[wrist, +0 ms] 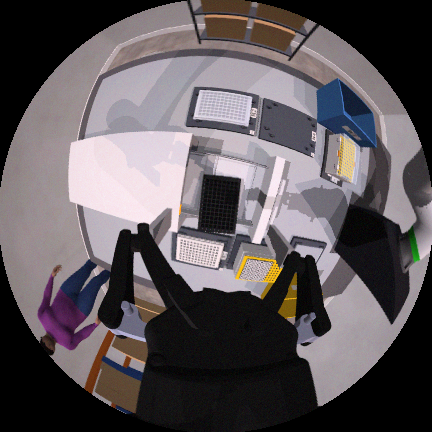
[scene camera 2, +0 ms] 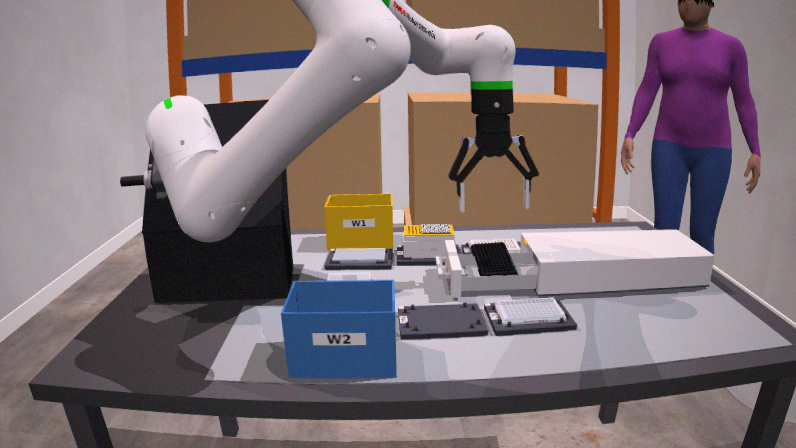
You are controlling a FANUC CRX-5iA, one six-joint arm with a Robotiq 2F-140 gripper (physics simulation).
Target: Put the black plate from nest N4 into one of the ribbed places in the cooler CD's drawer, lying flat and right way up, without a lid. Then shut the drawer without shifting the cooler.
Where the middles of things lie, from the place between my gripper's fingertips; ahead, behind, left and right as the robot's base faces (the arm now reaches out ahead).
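Yellow-topped box [scene camera 2: 427,240]: 12 cm behind my hand, 16 cm to the left of it, 12 cm below it. Drawer [scene camera 2: 461,271]: 2 cm ahead of my hand, 3 cm to the right of it and 13 cm below it. The white plate [wrist: 197,250] is 5 cm ahead of my hand, 15 cm to the left of it and 15 cm below it. As for the black plate [scene camera 2: 492,259], I see my gripper 1 cm to the right of it and 13 cm above it.
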